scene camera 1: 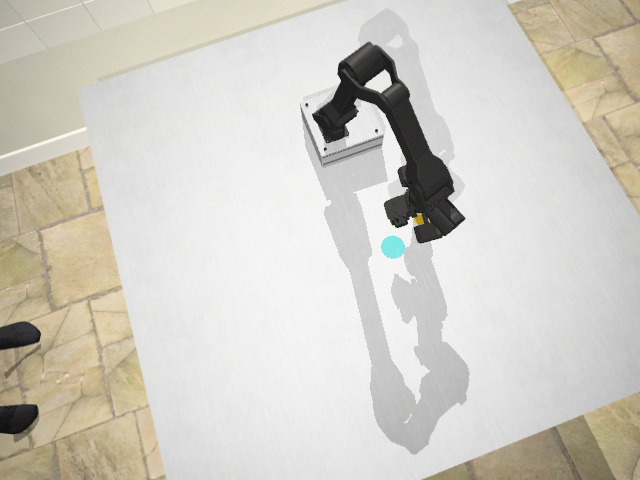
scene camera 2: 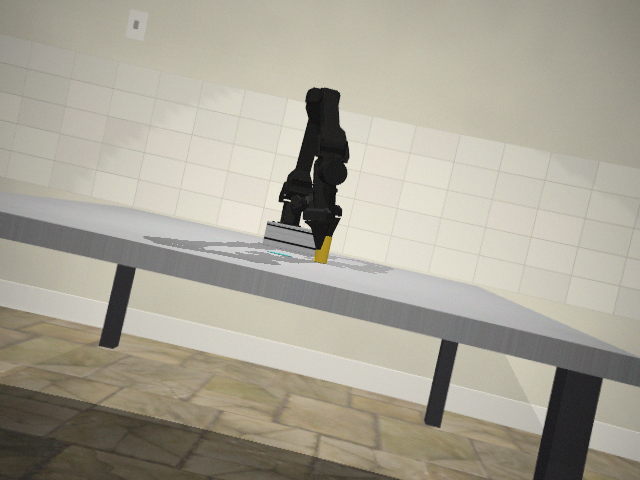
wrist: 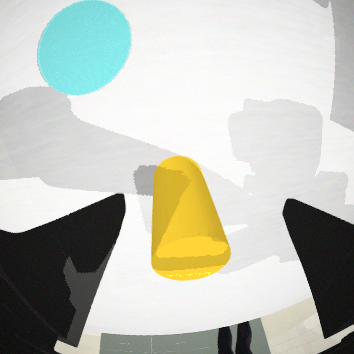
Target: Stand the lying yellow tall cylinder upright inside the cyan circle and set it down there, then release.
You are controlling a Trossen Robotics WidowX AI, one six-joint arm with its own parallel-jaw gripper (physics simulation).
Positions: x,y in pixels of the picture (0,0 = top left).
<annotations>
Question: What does the gripper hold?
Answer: Nothing.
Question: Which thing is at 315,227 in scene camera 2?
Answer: The gripper.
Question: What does the yellow tall cylinder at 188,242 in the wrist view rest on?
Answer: The table.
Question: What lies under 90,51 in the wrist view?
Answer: A cyan circle.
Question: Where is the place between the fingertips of the gripper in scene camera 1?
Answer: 418,209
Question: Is the gripper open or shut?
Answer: Open.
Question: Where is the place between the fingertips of the gripper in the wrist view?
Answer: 208,204
</annotations>
